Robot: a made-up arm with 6 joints. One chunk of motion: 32 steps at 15 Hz.
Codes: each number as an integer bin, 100 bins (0 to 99) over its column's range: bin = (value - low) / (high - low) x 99, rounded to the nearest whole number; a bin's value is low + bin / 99 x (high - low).
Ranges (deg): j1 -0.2..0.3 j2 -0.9..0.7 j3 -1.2..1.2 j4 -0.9..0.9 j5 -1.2..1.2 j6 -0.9..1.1
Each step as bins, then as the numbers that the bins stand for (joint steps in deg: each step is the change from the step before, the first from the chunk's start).
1 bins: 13 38 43 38 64 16
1 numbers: -0.134 -0.286 -0.158 -0.209 0.352 -0.577
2 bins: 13 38 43 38 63 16
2 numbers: -0.134 -0.286 -0.158 -0.209 0.327 -0.577
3 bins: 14 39 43 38 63 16
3 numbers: -0.129 -0.270 -0.158 -0.209 0.327 -0.577
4 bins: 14 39 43 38 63 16
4 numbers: -0.129 -0.270 -0.158 -0.209 0.327 -0.577
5 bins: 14 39 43 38 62 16
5 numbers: -0.129 -0.270 -0.158 -0.209 0.303 -0.577
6 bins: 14 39 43 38 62 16
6 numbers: -0.129 -0.270 -0.158 -0.209 0.303 -0.577
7 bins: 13 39 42 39 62 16
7 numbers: -0.134 -0.270 -0.182 -0.191 0.303 -0.577
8 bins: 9 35 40 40 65 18
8 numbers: -0.155 -0.334 -0.230 -0.173 0.376 -0.536
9 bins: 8 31 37 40 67 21
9 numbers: -0.160 -0.399 -0.303 -0.173 0.424 -0.476
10 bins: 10 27 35 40 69 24
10 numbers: -0.149 -0.464 -0.352 -0.173 0.473 -0.415
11 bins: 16 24 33 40 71 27
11 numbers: -0.119 -0.512 -0.400 -0.173 0.521 -0.355
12 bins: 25 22 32 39 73 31
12 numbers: -0.074 -0.544 -0.424 -0.191 0.570 -0.274
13 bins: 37 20 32 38 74 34
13 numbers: -0.013 -0.577 -0.424 -0.209 0.594 -0.213
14 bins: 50 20 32 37 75 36
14 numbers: 0.053 -0.577 -0.424 -0.227 0.618 -0.173
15 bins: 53 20 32 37 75 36
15 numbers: 0.068 -0.577 -0.424 -0.227 0.618 -0.173
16 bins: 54 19 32 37 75 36
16 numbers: 0.073 -0.593 -0.424 -0.227 0.618 -0.173
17 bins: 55 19 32 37 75 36
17 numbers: 0.078 -0.593 -0.424 -0.227 0.618 -0.173
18 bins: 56 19 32 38 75 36
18 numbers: 0.083 -0.593 -0.424 -0.209 0.618 -0.173
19 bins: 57 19 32 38 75 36
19 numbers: 0.088 -0.593 -0.424 -0.209 0.618 -0.173
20 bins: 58 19 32 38 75 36
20 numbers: 0.093 -0.593 -0.424 -0.209 0.618 -0.173
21 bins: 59 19 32 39 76 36
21 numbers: 0.098 -0.593 -0.424 -0.191 0.642 -0.173
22 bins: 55 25 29 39 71 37
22 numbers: 0.078 -0.496 -0.497 -0.191 0.521 -0.153
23 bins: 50 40 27 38 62 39
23 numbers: 0.053 -0.254 -0.545 -0.209 0.303 -0.112
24 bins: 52 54 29 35 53 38
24 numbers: 0.063 -0.027 -0.497 -0.264 0.085 -0.132
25 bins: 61 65 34 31 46 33
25 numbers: 0.108 0.151 -0.376 -0.336 -0.085 -0.233
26 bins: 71 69 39 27 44 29
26 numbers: 0.159 0.215 -0.255 -0.409 -0.133 -0.314
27 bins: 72 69 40 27 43 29
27 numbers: 0.164 0.215 -0.230 -0.409 -0.158 -0.314
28 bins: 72 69 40 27 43 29
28 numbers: 0.164 0.215 -0.230 -0.409 -0.158 -0.314
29 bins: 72 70 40 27 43 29
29 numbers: 0.164 0.231 -0.230 -0.409 -0.158 -0.314
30 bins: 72 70 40 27 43 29
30 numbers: 0.164 0.231 -0.230 -0.409 -0.158 -0.314
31 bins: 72 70 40 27 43 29
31 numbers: 0.164 0.231 -0.230 -0.409 -0.158 -0.314
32 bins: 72 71 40 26 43 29
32 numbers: 0.164 0.247 -0.230 -0.427 -0.158 -0.314
